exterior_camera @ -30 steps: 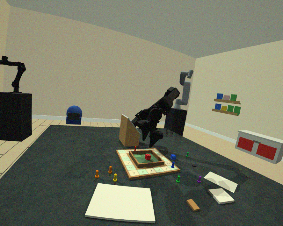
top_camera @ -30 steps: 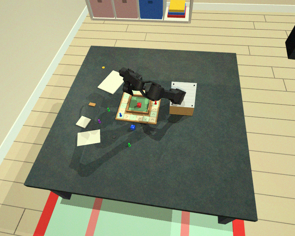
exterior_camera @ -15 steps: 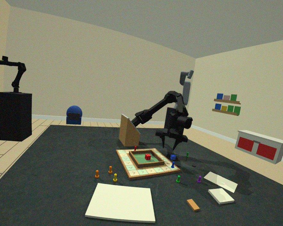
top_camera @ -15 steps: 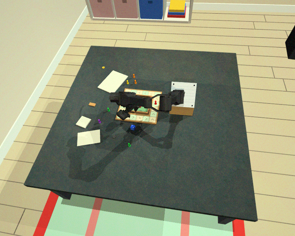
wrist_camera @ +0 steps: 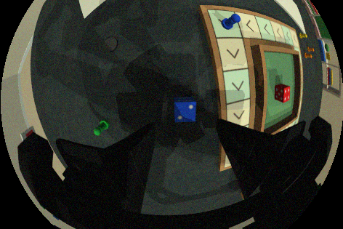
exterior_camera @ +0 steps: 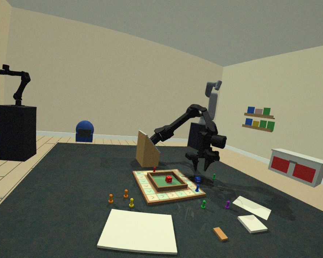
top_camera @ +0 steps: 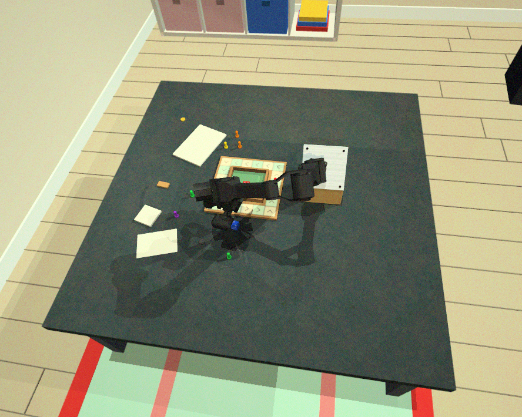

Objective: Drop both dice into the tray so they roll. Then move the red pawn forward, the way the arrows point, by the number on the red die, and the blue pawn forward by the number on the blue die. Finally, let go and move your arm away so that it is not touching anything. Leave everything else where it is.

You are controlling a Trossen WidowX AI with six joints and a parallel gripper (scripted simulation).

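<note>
The red pawn lies 100 mm behind my gripper tip, 230 mm to the right of it and 40 mm below it. Also, from my gripper tip: blue pawn: 110 mm ahead, 70 mm to the right, 40 mm below; purple pawn: 240 mm ahead, 50 mm below.
</note>
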